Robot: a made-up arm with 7 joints.
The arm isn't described. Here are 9 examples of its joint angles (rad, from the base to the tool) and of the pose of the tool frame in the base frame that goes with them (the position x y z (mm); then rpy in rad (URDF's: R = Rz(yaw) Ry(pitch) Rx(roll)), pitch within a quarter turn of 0, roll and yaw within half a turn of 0).
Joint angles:
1: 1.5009 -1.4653 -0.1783 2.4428 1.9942 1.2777 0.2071
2: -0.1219 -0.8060 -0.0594 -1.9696 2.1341 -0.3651 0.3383
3: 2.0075 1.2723 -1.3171 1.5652 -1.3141 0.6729 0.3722
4: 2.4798 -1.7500 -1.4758 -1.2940 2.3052 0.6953 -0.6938
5: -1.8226 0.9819 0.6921 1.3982 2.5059 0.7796 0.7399
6: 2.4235 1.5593 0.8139 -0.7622 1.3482 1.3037 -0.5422
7: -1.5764 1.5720 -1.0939 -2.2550 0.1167 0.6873 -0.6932
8: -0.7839 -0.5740 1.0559 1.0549 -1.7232 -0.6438 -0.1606
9: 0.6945 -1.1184 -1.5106 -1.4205 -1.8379 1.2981 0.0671
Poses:
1: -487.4 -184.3 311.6 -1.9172 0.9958 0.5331
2: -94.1 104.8 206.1 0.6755 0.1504 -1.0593
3: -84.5 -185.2 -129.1 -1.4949 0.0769 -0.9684
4: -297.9 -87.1 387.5 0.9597 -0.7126 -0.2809
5: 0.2 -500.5 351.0 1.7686 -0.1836 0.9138
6: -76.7 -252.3 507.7 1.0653 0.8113 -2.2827
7: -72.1 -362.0 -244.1 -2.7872 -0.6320 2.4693
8: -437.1 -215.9 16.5 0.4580 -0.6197 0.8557
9: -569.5 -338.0 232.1 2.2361 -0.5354 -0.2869
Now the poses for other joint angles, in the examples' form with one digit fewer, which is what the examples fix.
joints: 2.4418 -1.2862 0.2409 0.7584 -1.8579 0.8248 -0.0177
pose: -107 -295 105 -1.684 0.308 1.613
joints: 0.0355 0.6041 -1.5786 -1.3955 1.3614 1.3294 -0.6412
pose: -59 -196 364 0.043 0.192 -1.433
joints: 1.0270 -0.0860 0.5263 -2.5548 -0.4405 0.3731 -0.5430
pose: -368 -628 92 2.901 0.428 0.608
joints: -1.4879 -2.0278 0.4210 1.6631 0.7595 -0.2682 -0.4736
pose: -166 262 -66 2.126 -1.209 -2.812
